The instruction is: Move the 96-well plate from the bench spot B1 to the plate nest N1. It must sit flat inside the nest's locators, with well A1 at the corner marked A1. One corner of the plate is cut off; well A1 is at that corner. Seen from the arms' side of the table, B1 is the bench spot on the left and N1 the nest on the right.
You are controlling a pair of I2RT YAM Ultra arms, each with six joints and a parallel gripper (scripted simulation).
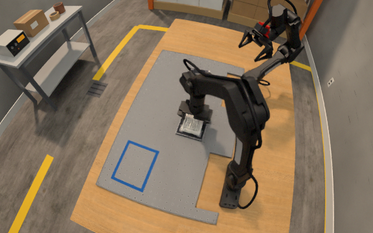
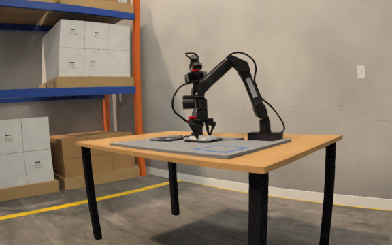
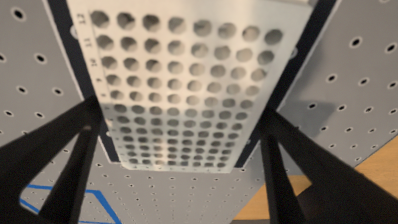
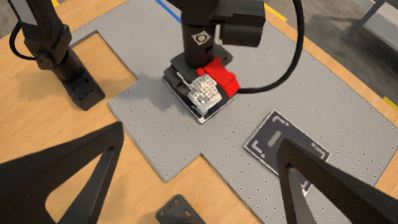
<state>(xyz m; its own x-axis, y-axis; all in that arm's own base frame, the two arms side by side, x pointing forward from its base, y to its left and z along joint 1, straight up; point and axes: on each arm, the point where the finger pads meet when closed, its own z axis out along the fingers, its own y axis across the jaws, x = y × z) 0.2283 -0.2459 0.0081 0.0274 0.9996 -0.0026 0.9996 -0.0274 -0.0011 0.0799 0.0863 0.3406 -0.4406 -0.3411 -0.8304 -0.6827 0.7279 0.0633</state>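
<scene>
The white 96-well plate is 1 cm below my left hand. The rest, counted from my left hand: black plate nest: 4 cm ahead, 26 cm to the right, 2 cm below.
Right now my right hand is 150 mm short of the white 96-well plate, 170 mm to the right of it and 310 mm above it. From my right hand the other things lie so: black plate nest: 190 mm ahead, 80 mm to the right, 320 mm below.
</scene>
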